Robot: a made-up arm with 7 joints.
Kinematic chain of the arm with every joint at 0, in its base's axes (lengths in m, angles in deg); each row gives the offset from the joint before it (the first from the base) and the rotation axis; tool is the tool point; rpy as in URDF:
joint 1: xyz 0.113 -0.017 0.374 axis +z
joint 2: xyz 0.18 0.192 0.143 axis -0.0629 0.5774 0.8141
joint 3: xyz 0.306 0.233 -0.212 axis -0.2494 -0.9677 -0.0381
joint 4: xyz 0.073 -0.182 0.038 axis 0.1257 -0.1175 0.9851
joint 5: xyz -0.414 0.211 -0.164 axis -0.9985 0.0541 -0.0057
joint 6: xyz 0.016 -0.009 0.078 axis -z
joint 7: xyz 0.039 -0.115 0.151 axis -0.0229 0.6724 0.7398
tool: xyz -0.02 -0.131 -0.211 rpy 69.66 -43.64 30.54
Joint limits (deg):
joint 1: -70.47..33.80
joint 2: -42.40..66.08
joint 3: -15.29..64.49
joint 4: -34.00..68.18
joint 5: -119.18..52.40
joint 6: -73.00..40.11
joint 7: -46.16..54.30
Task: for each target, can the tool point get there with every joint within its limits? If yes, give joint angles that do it. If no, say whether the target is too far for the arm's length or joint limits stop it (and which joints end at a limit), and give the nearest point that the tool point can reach.
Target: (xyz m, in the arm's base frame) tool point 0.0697 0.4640 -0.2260
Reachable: yes | joints 18.96 21.53 32.09 -9.21 -94.96 27.22 -5.30
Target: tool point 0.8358 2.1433 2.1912
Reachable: no: too far | nearest point 0.3399 0.6612 0.5751 | short by 2.248 m
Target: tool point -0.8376 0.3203 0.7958
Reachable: no: joint limits stop it (at a limit: joint 1, joint 4, joint 5, joint 6, joint 7) | nearest point -0.3036 0.2427 0.5847 | short by 0.579 m
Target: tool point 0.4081 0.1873 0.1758
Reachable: yes | joints 18.32 48.62 -4.09 56.15 24.72 -17.28 33.45
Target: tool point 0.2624 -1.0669 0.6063
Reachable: no: joint limits stop it (at a limit: joint 1, joint 2, joint 3, joint 4, joint 7) | nearest point 0.4582 -0.8941 0.4552 | short by 0.302 m
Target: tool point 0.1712 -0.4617 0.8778
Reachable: no: joint limits stop it (at a limit: joint 2, joint 3, joint 4, joint 7) | nearest point 0.1726 -0.4721 0.4609 | short by 0.417 m
